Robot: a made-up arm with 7 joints.
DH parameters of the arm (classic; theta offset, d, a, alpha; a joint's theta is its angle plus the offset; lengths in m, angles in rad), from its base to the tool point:
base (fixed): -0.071 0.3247 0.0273 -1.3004
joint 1: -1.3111 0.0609 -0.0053 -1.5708
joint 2: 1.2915 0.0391 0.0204 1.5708
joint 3: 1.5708 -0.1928 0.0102 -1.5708
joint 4: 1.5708 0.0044 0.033 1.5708
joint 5: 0 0.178 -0.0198 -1.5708
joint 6: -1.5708 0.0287 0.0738 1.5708
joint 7: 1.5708 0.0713 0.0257 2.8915
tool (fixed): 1.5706 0.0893 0 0
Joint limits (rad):
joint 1: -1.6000..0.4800
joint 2: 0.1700..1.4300
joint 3: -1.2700..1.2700
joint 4: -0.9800..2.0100
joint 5: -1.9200..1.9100
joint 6: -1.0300..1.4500
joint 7: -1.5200..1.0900
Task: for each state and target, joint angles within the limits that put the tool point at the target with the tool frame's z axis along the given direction. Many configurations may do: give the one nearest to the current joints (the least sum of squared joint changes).
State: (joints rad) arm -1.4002 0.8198 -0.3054 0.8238 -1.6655 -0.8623 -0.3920
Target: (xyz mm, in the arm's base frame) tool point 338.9 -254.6 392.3 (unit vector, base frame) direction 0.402 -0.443 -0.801
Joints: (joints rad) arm -1.6000 0.2505 -1.1713 0.2103 -0.8351 -0.2517 -0.4937
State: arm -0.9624 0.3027 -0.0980 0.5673 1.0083 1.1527 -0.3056
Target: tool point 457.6 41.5 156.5 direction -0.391 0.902 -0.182
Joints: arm -1.1598 0.1700 -0.4604 1.1368 0.7736 0.7363 -0.9373
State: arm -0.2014 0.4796 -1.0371 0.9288 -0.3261 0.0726 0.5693
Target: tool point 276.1 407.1 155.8 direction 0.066 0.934 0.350
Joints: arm -0.5125 1.3241 -1.2200 1.0945 0.1103 -0.2916 0.5179
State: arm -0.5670 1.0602 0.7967 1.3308 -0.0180 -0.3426 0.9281
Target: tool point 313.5 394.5 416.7 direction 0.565 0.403 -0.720
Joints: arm -1.4056 1.0345 0.6526 1.0443 -0.1873 -0.1655 0.8061
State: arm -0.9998 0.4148 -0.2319 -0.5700 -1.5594 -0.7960 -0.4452
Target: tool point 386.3 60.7 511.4 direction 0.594 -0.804 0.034
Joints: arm -1.1905 0.7317 -0.2662 -0.1680 -1.2084 -0.6244 -0.3336
